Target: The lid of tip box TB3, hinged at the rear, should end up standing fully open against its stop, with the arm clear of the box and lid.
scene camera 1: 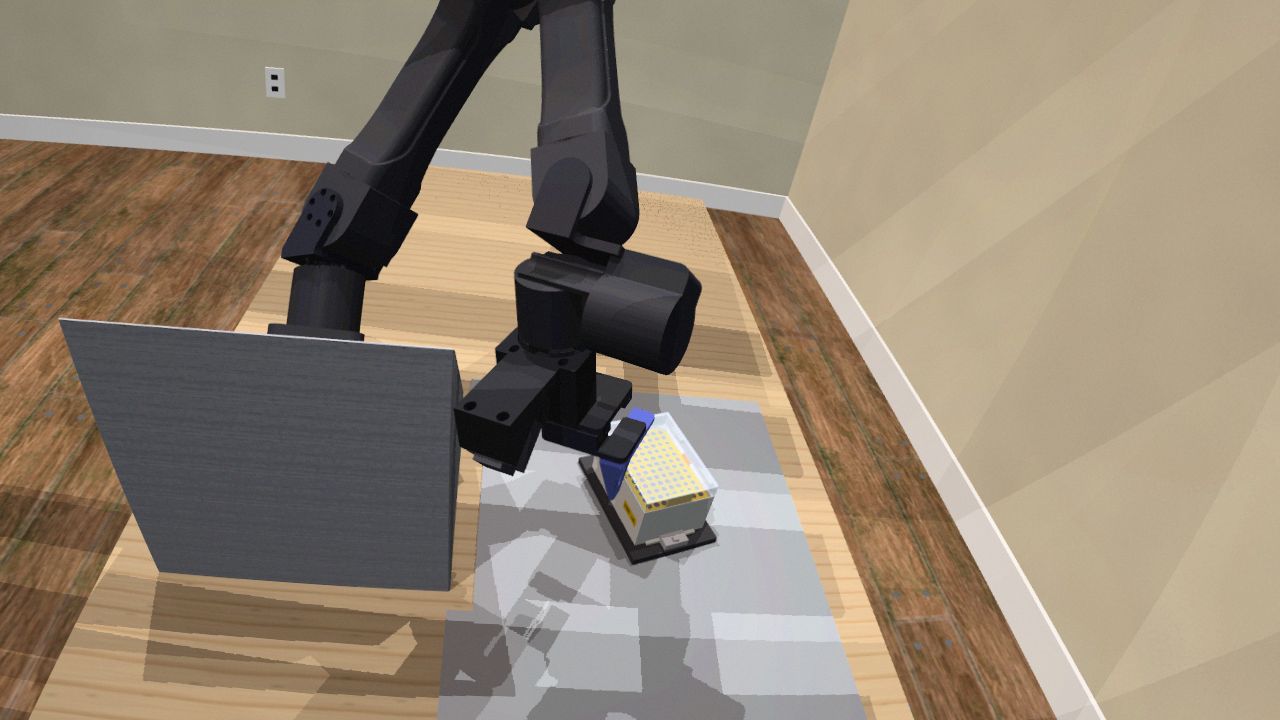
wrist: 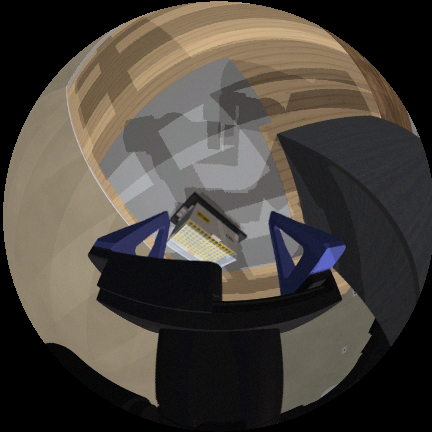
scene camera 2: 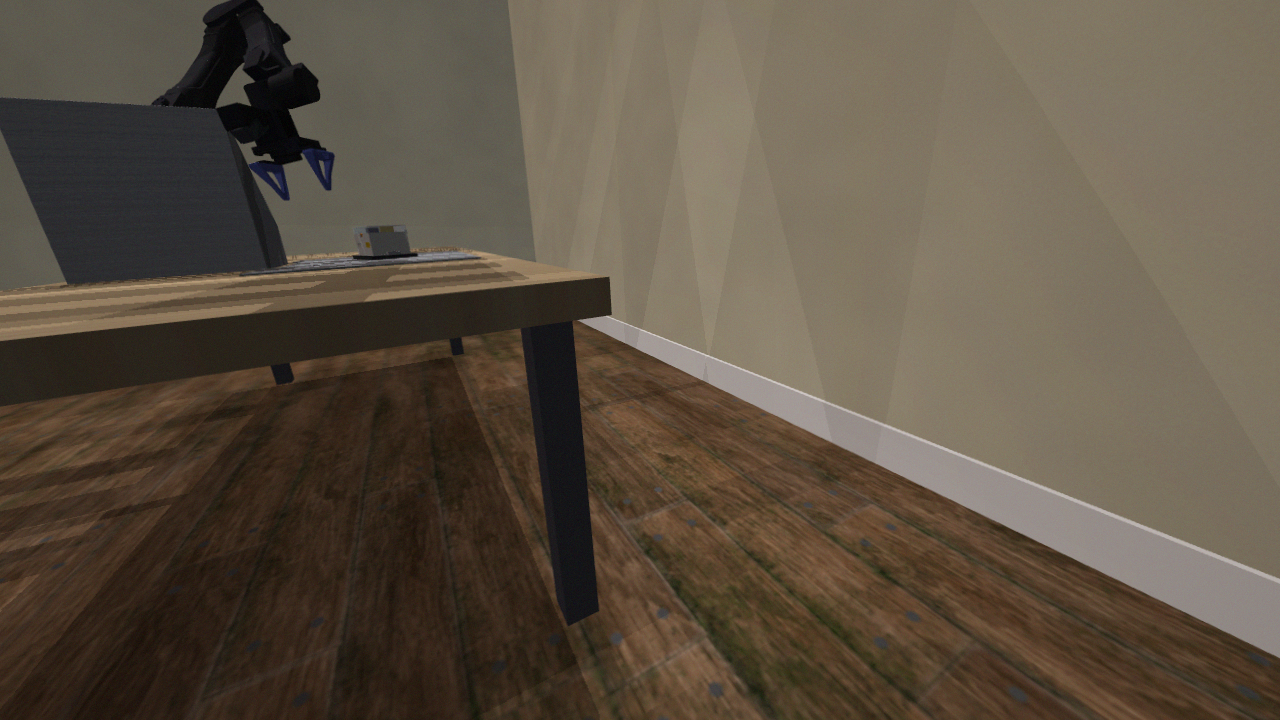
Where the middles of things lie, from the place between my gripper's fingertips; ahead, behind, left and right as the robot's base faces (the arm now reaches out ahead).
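Clear lid (scene camera 1: 665, 471), relative to my hand: 7 cm below it, 13 cm ahead of it, 9 cm to the left of it.
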